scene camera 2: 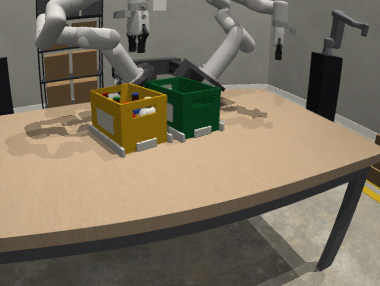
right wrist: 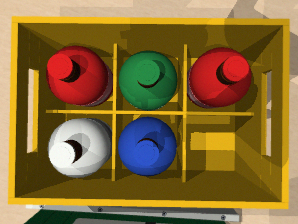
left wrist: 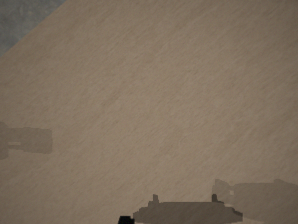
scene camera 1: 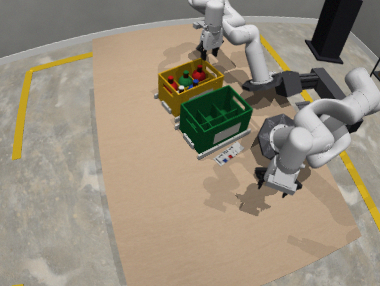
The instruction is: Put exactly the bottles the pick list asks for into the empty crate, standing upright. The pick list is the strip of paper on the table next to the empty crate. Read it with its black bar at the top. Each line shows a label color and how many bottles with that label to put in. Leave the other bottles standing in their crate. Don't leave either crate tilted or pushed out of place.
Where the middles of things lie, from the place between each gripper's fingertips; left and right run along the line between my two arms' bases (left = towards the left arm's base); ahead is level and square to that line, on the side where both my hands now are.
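My right gripper (scene camera 2: 136, 52) is 5 cm short of the blue bottle (right wrist: 147, 146), 25 cm above it and 1 cm to the left of it. Counting from my right hand, the yellow crate (scene camera 2: 115, 120) is 7 cm ahead, 4 cm to the right and 25 cm below, and the green bottle (right wrist: 148, 80) is 9 cm ahead, 8 cm to the right and again 25 cm below. Then there's the green crate (scene camera 1: 211, 104), which from that same right hand is 18 cm to the left, 3 cm behind and 25 cm below. Going by its middle, the green crate is nearer to my right gripper than to my left gripper.
As for my left gripper, it's 22 cm above the green crate, 48 cm to the left of it and 11 cm short of it. From my left hand, the blue bottle is 67 cm to the right, 19 cm ahead and 21 cm below, the yellow crate is 71 cm to the right, 21 cm ahead and 22 cm below, and the green bottle is 74 cm to the right, 23 cm ahead and 21 cm below. Going by their middles, of the things named here the green crate is the nearest to my left gripper.
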